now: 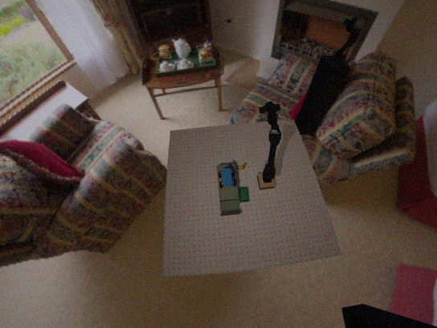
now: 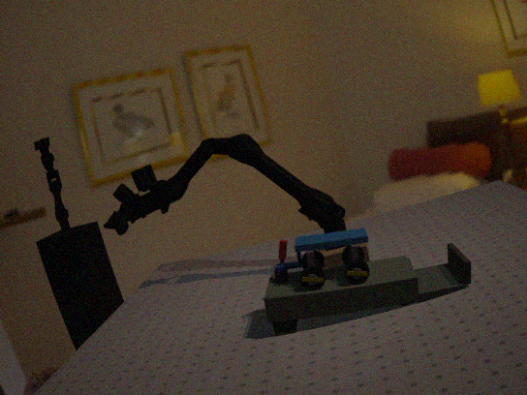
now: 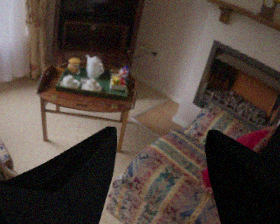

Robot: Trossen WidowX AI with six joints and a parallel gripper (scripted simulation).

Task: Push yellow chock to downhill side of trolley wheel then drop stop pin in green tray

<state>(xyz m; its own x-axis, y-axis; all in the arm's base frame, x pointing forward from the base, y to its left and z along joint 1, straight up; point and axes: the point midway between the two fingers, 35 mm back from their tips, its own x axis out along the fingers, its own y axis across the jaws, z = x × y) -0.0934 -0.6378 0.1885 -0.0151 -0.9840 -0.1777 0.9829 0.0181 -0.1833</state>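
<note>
The yellow chock lies 54 cm to the left of my gripper tip, 30 cm ahead of it and 21 cm below it. Round my gripper tip: blue-topped trolley: 68 cm to the left, 42 cm ahead, 12 cm below; then red-headed stop pin: 58 cm to the left, 41 cm ahead, 10 cm below; then dark end wall: 93 cm to the left, 41 cm ahead, 20 cm below.
</note>
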